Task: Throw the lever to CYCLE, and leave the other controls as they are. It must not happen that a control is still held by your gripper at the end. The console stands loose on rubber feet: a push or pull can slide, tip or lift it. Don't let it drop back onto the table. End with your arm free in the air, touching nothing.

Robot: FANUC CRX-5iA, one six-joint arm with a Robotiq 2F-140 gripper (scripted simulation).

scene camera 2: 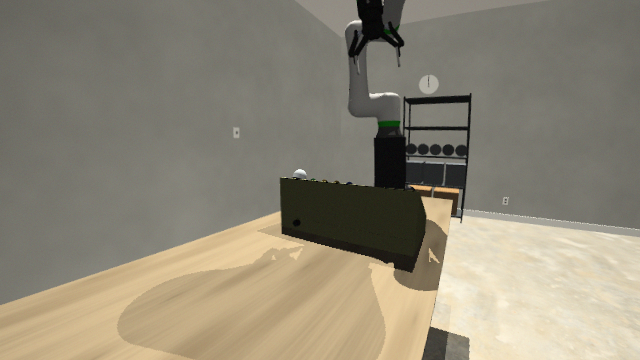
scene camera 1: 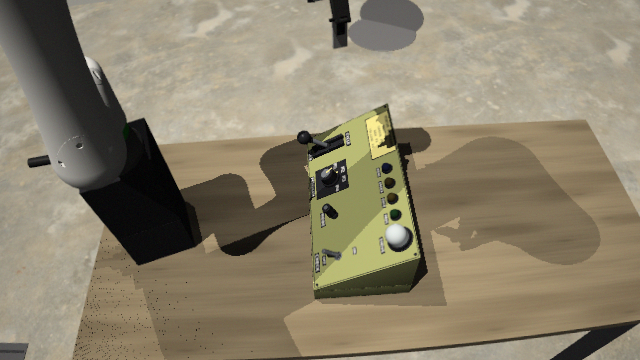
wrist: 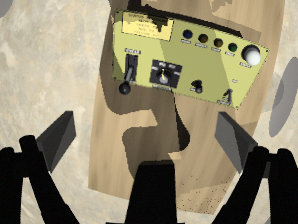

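There's an olive console that I can see in scene camera 2 (388,219), and it's in scene camera 1 and the wrist view too. On the console, (wrist: 192,52) and (scene camera 1: 369,185) are the same spot.
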